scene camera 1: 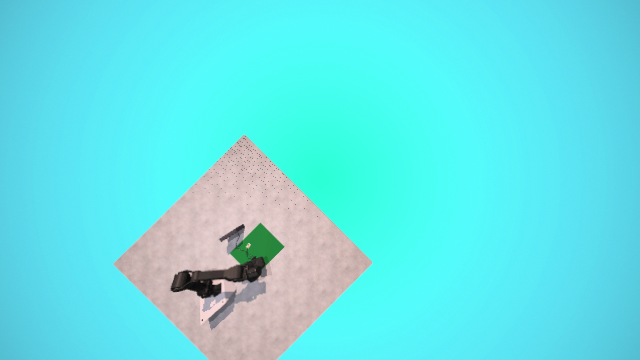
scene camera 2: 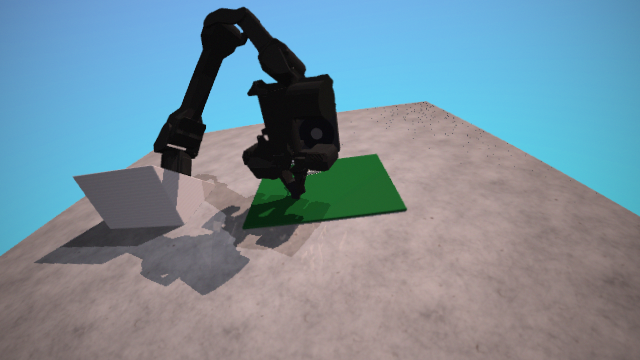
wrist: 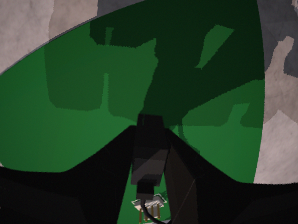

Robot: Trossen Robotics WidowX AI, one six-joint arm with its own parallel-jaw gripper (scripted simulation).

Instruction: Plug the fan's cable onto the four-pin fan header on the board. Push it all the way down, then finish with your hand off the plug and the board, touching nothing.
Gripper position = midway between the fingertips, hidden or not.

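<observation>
The gripper is visible in scene camera 2 (scene camera 2: 296, 192) and again in the wrist view (wrist: 149, 132). The wrist view also shows a dark fan plug (wrist: 150, 150). A green board appears both there (wrist: 204, 74) and in scene camera 2 (scene camera 2: 359, 186).
</observation>
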